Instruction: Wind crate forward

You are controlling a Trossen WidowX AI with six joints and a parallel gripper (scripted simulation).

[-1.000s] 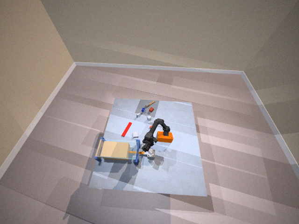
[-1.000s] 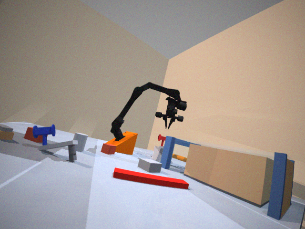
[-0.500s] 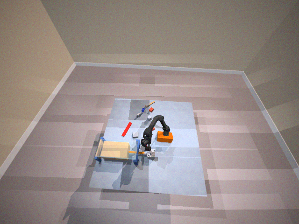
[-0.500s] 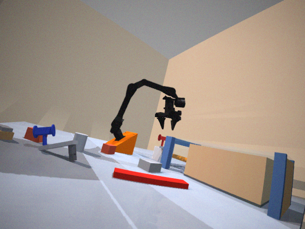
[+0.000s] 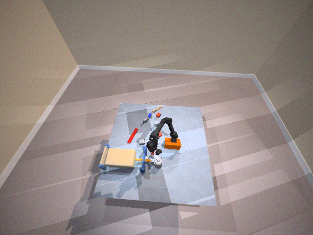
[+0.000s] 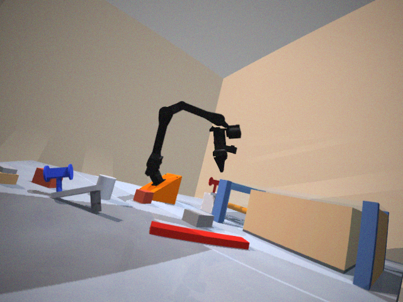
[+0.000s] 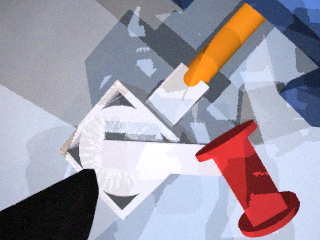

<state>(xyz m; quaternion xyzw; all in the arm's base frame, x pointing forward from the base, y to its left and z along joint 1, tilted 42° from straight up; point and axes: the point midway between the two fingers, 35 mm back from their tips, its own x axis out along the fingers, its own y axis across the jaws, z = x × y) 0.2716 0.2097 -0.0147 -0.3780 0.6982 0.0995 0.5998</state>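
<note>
My gripper tip is 70 mm above the red knob and 30 mm to the left of it. Also, from my gripper tip: blue frame 100 mm below, 100 mm ahead, 40 mm to the left; then winch 170 mm below, 70 mm behind, 50 mm to the left; then red-knobbed winch handle 100 mm below, 20 mm behind, 10 mm to the left.
</note>
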